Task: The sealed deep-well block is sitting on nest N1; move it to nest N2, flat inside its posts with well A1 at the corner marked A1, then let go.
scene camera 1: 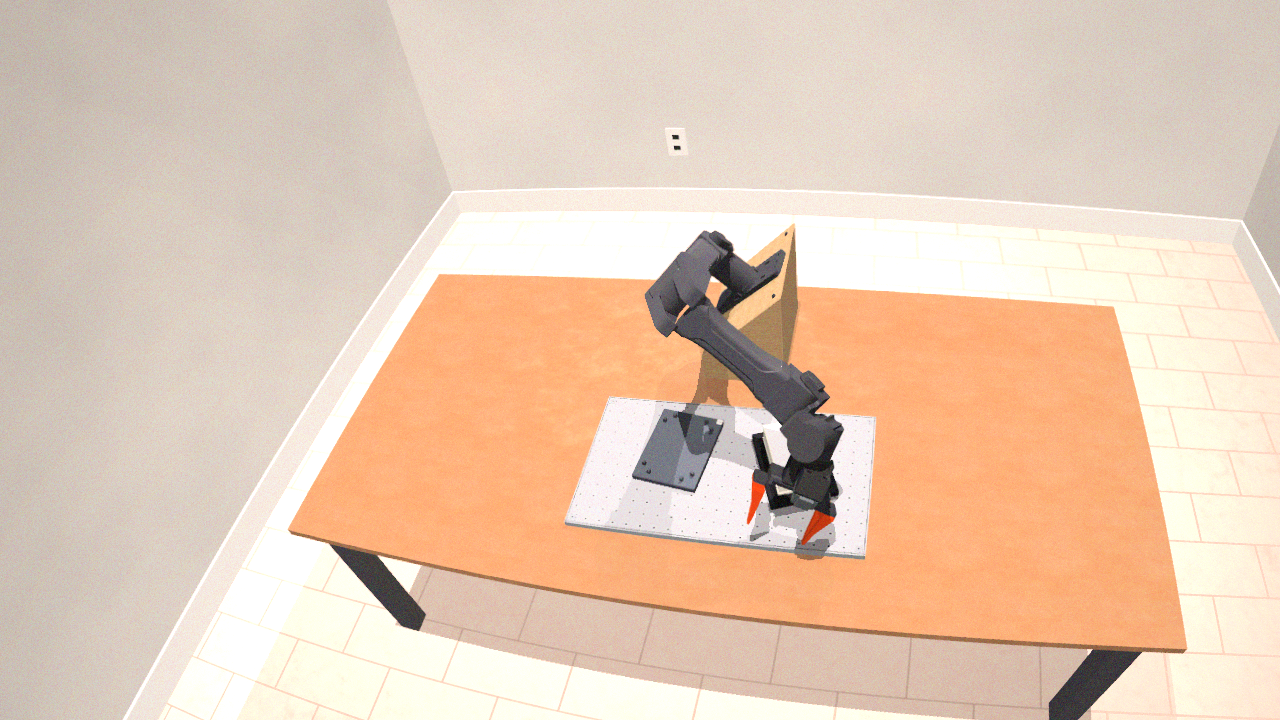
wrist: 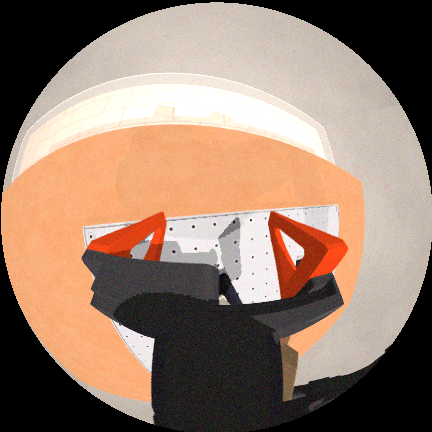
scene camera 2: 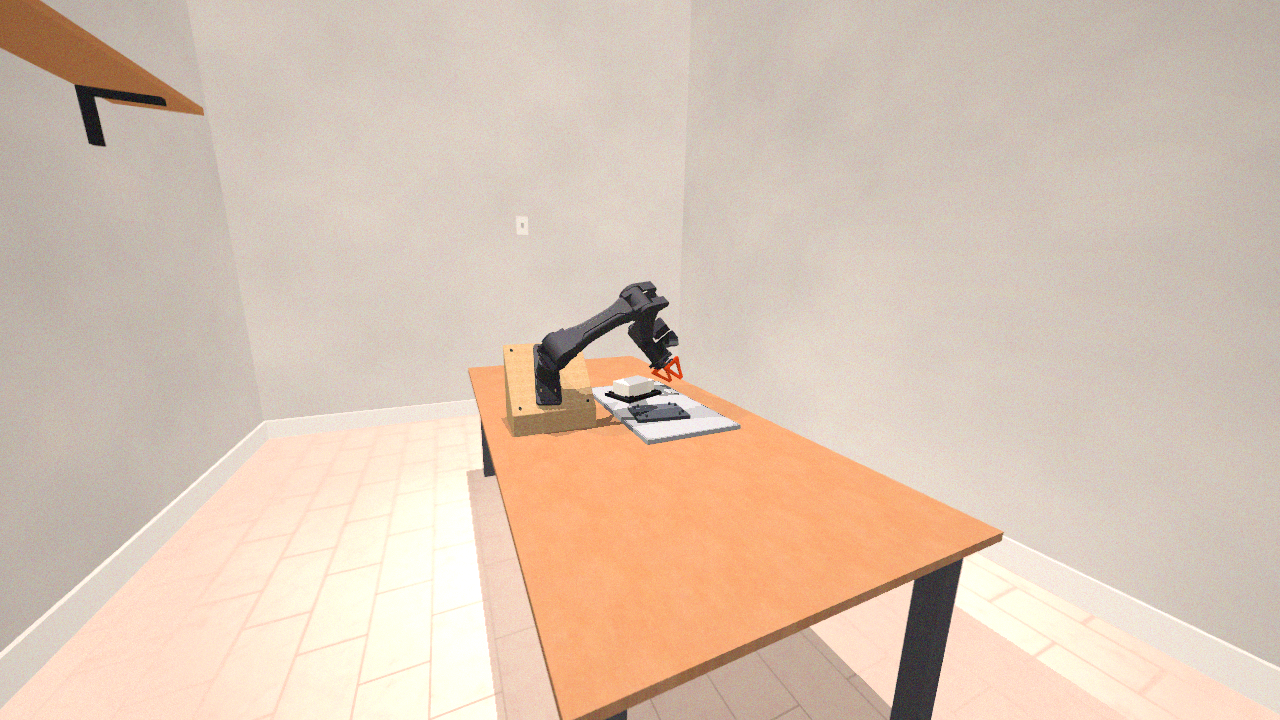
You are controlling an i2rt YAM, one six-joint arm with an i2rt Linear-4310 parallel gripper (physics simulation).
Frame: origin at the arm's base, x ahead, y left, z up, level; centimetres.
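Seen in the pictures: gripper, fingertip midpoint: (scene camera 1: 775,533) (wrist: 216,216) (scene camera 2: 676,379); arm's base at its link origin: (scene camera 1: 750,285) (scene camera 2: 546,374).
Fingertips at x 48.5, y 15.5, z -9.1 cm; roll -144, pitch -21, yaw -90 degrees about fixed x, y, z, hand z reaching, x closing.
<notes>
Offsets run from my fingertips to a thing's middle. Level surfaces: height alone.
The white block {dy -0.6, dx -16.8, dz -0.8 cm} (scene camera 1: 774,440) (scene camera 2: 633,386) sits on the black nest N1 (scene camera 1: 760,450) (scene camera 2: 616,394), at the right of the pegboard in scene camera 1. The arm hides much of both there, and well A1 cannot be made out. The dark grey nest N2 {dy -22.0, dx -15.9, dz -3.0 cm} (scene camera 1: 677,450) (scene camera 2: 659,412) is empty, with short posts and a small pale mark at its back right corner in scene camera 1. My gripper (scene camera 1: 776,532) (scene camera 2: 674,379) (wrist: 216,216) is open and empty. Its orange fingertips are above the board, past the front edge of N1. In the wrist view the gripper body hides most of the block.
The perforated light board {dy -12.4, dx -13.6, dz -4.7 cm} (scene camera 1: 595,501) (scene camera 2: 716,428) (wrist: 257,250) lies on the orange table {dz -5.4 cm} (scene camera 1: 429,465) (scene camera 2: 716,537) (wrist: 210,170) under both nests. The wooden arm mount (scene camera 1: 750,338) (scene camera 2: 550,420) stands behind it. A wall shelf (scene camera 2: 80,53) is high at the left in scene camera 2.
</notes>
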